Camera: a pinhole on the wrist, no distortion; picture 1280 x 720 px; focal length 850.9 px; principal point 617.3 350.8 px. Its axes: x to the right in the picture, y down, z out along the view. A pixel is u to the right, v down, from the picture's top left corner.
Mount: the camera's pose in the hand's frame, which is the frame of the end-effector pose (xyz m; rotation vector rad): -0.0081 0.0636 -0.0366 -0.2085 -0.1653 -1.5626
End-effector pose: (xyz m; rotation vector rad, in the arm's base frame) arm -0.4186 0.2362 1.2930 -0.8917 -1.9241 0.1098
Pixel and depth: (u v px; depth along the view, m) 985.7 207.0 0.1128
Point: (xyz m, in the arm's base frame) -0.4579 0.2767 1.2127
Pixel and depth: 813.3 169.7 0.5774
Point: -0.8008 0.3759 0.8867
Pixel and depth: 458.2 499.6 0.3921
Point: -0.5765 0.5385 1.0786
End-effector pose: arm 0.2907 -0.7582 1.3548 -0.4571 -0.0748 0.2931
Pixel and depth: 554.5 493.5 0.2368
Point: 0.2656 -0.5505 1.4629
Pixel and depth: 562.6 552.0 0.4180
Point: 0.2897 -0.4144 1.5944
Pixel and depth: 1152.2 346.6 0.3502
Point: 0.2604 -0.6654 1.7033
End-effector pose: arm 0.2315 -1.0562 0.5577 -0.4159 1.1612 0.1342
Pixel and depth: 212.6 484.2 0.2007
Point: 0.2951 -0.8208 0.5260
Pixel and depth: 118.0 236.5 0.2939
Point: 0.3011 -0.6957 0.5889
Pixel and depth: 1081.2 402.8 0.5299
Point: 0.7459 -0.9348 0.7257
